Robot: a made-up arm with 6 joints. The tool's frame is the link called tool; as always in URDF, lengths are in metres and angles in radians. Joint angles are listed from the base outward. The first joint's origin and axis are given. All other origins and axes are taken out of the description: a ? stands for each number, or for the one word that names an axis. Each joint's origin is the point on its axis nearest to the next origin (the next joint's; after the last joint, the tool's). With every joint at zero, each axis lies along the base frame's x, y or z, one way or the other. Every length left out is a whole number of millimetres.
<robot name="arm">
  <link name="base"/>
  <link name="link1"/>
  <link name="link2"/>
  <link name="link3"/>
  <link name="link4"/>
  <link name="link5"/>
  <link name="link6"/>
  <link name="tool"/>
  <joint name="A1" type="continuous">
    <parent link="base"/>
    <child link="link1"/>
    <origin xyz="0 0 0.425" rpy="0 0 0"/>
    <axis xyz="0 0 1"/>
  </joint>
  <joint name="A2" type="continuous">
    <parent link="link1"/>
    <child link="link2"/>
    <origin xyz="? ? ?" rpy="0 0 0"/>
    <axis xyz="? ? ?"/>
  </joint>
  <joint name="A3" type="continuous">
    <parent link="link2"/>
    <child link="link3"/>
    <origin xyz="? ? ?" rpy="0 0 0"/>
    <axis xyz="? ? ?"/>
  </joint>
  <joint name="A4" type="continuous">
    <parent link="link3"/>
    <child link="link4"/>
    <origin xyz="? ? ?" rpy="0 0 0"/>
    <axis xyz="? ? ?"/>
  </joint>
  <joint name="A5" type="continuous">
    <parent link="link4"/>
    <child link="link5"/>
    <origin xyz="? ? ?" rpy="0 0 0"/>
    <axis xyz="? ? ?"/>
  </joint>
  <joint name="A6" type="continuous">
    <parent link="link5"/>
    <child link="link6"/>
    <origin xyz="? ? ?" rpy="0 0 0"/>
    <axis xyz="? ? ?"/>
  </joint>
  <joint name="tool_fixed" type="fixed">
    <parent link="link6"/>
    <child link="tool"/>
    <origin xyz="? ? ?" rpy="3.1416 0 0"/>
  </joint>
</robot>
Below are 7 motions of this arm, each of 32 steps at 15 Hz.
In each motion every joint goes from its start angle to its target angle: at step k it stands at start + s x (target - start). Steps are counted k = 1, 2, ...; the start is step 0. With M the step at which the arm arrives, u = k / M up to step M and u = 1 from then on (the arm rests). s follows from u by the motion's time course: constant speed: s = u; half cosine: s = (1 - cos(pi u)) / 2; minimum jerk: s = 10 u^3 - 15 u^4 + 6 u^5.
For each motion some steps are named. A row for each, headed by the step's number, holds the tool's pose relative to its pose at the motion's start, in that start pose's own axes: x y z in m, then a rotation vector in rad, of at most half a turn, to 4 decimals.
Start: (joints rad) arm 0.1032 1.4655 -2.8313 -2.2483 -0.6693 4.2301
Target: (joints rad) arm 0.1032 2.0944 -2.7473 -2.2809 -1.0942 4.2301
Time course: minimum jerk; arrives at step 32
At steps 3, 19, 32:
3: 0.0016 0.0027 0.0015 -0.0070 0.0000 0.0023
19: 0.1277 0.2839 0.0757 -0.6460 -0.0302 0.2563
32: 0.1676 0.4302 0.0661 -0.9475 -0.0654 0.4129

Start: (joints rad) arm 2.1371 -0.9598 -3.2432 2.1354 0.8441 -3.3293
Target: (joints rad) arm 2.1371 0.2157 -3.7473 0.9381 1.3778 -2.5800
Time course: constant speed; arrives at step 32
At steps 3, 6, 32:
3: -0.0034 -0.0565 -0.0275 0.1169 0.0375 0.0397
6: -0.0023 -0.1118 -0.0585 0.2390 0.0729 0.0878
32: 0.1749 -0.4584 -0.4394 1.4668 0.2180 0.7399

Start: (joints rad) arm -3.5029 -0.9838 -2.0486 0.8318 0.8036 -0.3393
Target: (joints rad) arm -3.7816 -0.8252 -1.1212 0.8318 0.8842 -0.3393
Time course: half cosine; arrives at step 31
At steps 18, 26, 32:
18: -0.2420 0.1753 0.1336 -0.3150 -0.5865 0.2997
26: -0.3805 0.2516 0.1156 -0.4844 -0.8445 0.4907
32: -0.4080 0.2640 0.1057 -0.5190 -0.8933 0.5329

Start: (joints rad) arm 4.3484 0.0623 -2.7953 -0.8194 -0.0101 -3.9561
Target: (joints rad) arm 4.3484 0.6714 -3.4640 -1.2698 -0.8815 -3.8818
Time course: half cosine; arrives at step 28
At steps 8, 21, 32:
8: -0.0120 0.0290 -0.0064 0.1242 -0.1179 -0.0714
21: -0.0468 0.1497 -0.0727 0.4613 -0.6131 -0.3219
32: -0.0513 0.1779 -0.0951 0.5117 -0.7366 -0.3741

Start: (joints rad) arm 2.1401 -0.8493 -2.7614 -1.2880 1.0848 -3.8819
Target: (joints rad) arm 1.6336 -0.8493 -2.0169 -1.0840 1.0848 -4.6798
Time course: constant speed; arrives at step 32
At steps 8, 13, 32:
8: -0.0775 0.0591 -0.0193 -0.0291 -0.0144 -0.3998
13: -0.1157 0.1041 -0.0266 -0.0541 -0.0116 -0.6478
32: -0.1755 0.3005 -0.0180 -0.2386 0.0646 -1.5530

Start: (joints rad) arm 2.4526 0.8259 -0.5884 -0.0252 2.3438 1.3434
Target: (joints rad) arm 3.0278 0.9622 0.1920 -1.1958 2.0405 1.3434
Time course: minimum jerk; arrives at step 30
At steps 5, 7, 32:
5: 0.0012 -0.0088 0.0063 -0.0308 0.0356 0.0452
7: 0.0035 -0.0208 0.0157 -0.0760 0.0883 0.1084
32: 0.0943 -0.0843 0.1943 -1.0873 1.1168 0.6920

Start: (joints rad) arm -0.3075 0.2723 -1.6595 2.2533 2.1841 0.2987
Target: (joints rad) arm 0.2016 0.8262 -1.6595 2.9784 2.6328 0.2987
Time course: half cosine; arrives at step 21
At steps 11, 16, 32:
11: 0.1212 0.1691 -0.0211 0.4081 -0.3083 0.0921
16: 0.1650 0.2990 -0.0230 0.6389 -0.3998 0.1085
32: 0.1741 0.3554 -0.0222 0.7225 -0.4158 0.1069

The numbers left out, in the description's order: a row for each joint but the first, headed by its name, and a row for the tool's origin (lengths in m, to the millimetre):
A2: xyz 0 0 0, axis 0 1 0
A3: xyz 0.06 0 0.321, axis 0 1 0
A4: xyz 0.085 0 -0.376, axis 0 0 -1
A5: xyz 0 0 0, axis 0 1 0
A6: xyz 0.048 0 -0.062, axis 0 0 -1
tool: xyz 0 0 0

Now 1 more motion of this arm.
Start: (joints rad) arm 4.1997 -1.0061 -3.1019 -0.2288 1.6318 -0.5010
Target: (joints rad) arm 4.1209 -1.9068 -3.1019 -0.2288 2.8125 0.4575
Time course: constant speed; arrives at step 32
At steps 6, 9, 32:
6: -0.0325 0.0034 -0.1124 0.0190 -0.0507 0.2063
9: -0.0547 0.0007 -0.1668 0.0278 -0.0763 0.3089
32: -0.3383 -0.1054 -0.5003 0.0738 -0.2963 1.0558

